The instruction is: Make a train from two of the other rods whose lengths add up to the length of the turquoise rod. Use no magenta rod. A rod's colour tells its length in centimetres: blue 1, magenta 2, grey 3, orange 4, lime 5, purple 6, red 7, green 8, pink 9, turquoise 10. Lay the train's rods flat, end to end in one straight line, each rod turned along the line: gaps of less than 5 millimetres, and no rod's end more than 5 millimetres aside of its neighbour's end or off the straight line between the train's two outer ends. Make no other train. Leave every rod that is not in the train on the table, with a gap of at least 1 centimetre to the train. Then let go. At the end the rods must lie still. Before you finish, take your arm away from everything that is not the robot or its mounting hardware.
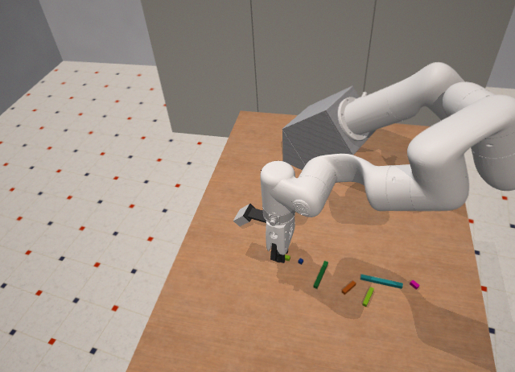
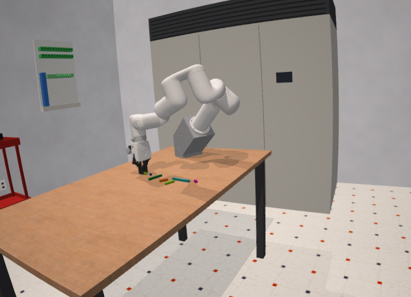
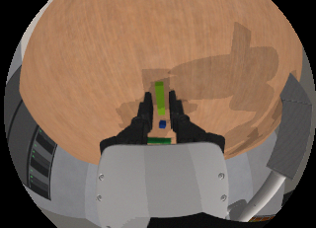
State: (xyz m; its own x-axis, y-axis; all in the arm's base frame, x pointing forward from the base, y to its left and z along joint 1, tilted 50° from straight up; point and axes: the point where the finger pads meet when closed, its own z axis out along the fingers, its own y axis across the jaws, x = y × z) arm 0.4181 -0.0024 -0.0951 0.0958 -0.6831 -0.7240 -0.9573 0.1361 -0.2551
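Now: hand 5 cm to the right of the small blue rod and 2 cm above it. From my hand the other things lie so: turquoise rod: 2 cm behind, 26 cm to the left, 2 cm below; then green rod: 1 cm ahead, 11 cm to the left, 2 cm below; then orange rod: 2 cm ahead, 19 cm to the left, 2 cm below.
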